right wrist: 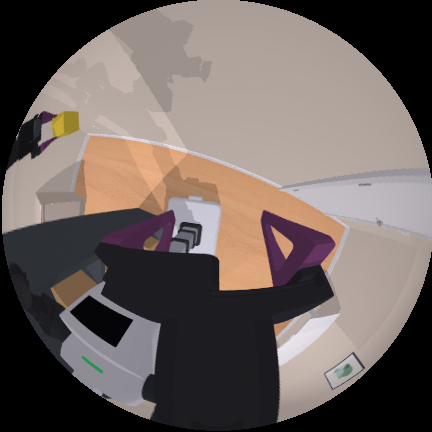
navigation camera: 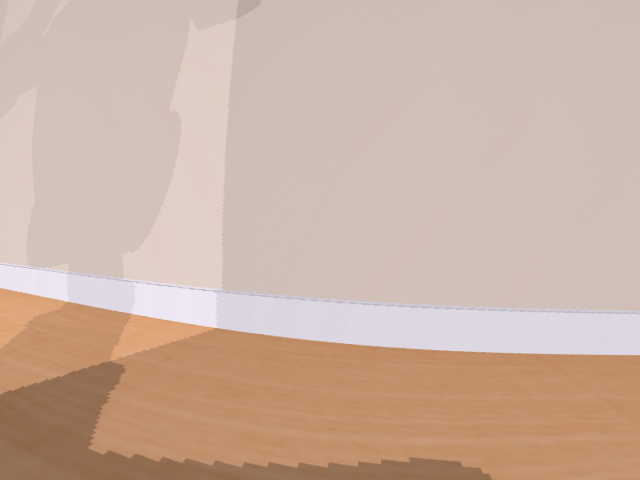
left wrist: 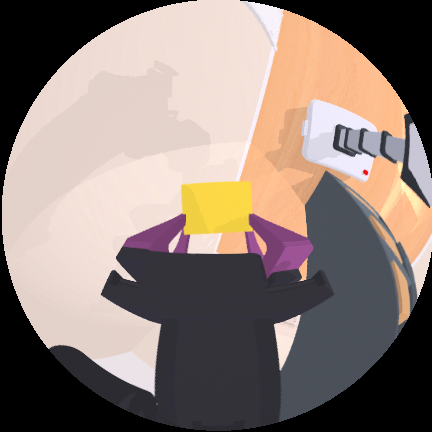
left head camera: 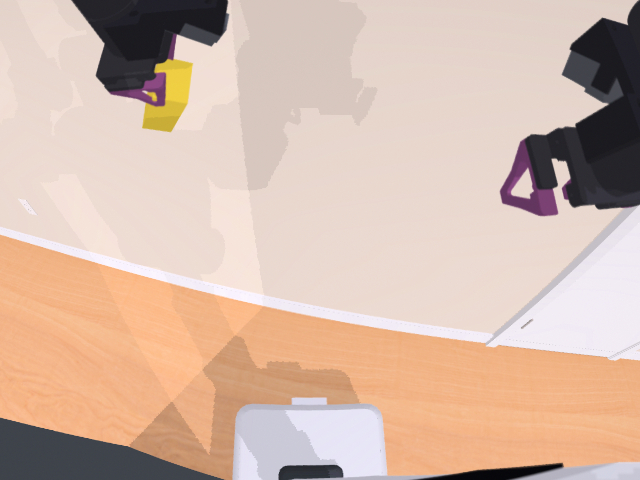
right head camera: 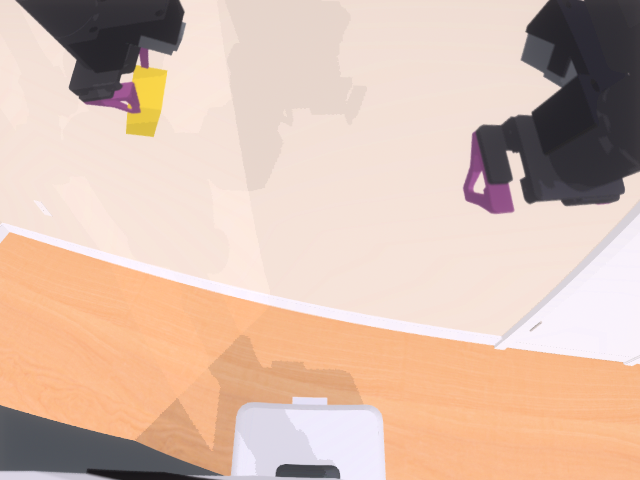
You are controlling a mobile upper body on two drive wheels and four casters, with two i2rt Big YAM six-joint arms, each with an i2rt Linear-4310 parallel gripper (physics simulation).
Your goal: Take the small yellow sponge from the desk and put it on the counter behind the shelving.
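Places are measured from the left arm's base along level axes (x left, y ahead, z down), in metres.
Where they show: left gripper, fingertip midpoint: [right wrist: 59, 125] [left wrist: 217, 214] [left head camera: 164, 86] [right head camera: 141, 93]; right gripper, fingertip midpoint: [right wrist: 217, 214] [left head camera: 534, 195] [right head camera: 505, 191].
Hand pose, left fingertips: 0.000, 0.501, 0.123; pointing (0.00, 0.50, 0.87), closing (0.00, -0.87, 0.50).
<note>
Things, the pixels of their top centre, and the offset from my left fingertips, as dx, dy, dz. "*": a spot on its surface instead. Level surfaces: height alone.
- yellow sponge, middle of its top: [left wrist: 182, 237] [left head camera: 155, 55] [right head camera: 131, 64] +0.009, +0.015, -0.039
- white baseboard, surface spot: [navigation camera: 361, 322] * -0.333, +0.276, +1.238
- wooden floor, its level: dz +1.287
The yellow sponge [left head camera: 178, 87] [right head camera: 149, 98] [left wrist: 217, 206] [right wrist: 67, 124] is held up in the air, in front of a beige wall in the head views. My left gripper [left head camera: 168, 73] [left wrist: 217, 214] [right wrist: 59, 125] is shut on it, with one purple finger at each side. My right gripper [left head camera: 559, 199] [right wrist: 217, 214] is open, with nothing between its fingers, and hangs well to the right of the sponge. Dark shelving [left head camera: 51, 449] [right head camera: 51, 441] [left wrist: 345, 300] [right wrist: 75, 235] shows at the lower left of the head views. I cannot make out the counter or the desk for certain.
A beige wall [left head camera: 387, 232] [navigation camera: 413, 155] with a white baseboard [left head camera: 310, 312] [navigation camera: 361, 322] runs across the view beyond the wooden floor [left head camera: 439, 392] [navigation camera: 361, 403]. A white door [left head camera: 584, 289] [right wrist: 360, 195] is at the right. A pale box-like shape [right wrist: 62, 210] stands past the shelving.
</note>
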